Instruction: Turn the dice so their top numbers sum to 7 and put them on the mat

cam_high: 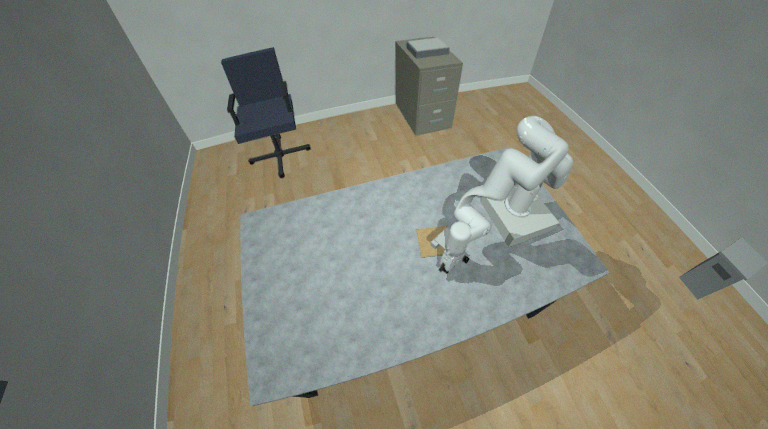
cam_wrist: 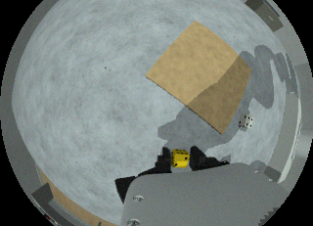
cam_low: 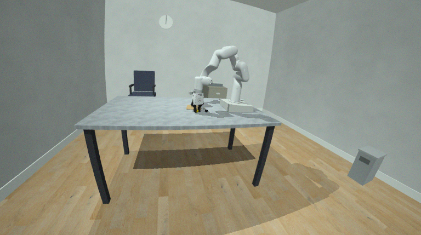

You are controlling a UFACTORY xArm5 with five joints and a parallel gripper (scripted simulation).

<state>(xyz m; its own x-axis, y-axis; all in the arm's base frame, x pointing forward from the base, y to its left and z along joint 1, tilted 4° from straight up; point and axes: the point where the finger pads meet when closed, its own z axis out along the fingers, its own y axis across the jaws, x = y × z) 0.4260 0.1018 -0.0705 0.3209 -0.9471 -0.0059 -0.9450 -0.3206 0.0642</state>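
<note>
My hand is 1 cm above the yellow die. Also, from my hand: white die 9 cm behind, 8 cm to the right, 1 cm below; black die 8 cm behind, 1 cm below; tan mat 1 cm behind, 14 cm to the right, 2 cm below.
</note>
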